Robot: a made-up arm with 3 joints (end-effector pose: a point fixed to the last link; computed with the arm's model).
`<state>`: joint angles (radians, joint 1 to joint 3).
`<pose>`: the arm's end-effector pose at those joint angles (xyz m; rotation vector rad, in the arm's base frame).
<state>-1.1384 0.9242 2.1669</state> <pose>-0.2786 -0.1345 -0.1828 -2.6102 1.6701 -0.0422</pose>
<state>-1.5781 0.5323 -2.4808</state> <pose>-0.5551 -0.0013 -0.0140 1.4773 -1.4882 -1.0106</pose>
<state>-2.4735 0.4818 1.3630</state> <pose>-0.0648 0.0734 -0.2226 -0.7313 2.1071 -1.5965</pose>
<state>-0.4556 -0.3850 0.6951</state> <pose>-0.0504 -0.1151 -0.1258 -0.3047 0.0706 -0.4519</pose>
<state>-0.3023 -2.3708 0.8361</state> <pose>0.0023 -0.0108 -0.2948 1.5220 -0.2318 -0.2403</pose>
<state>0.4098 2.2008 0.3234</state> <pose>-0.0846 0.2084 -0.1930 -2.4792 -0.5152 0.1643</pose>
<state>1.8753 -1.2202 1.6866</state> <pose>-0.0905 -0.0228 -0.3377 -0.3202 -0.4363 1.8367</pose>
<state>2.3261 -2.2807 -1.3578</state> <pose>-0.1623 -0.1454 -0.7043 -1.1379 -2.6342 0.6683</pose>
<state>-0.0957 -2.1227 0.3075</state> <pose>-0.0039 -0.0969 -0.4156 1.8136 -0.0868 -0.0678</pose>
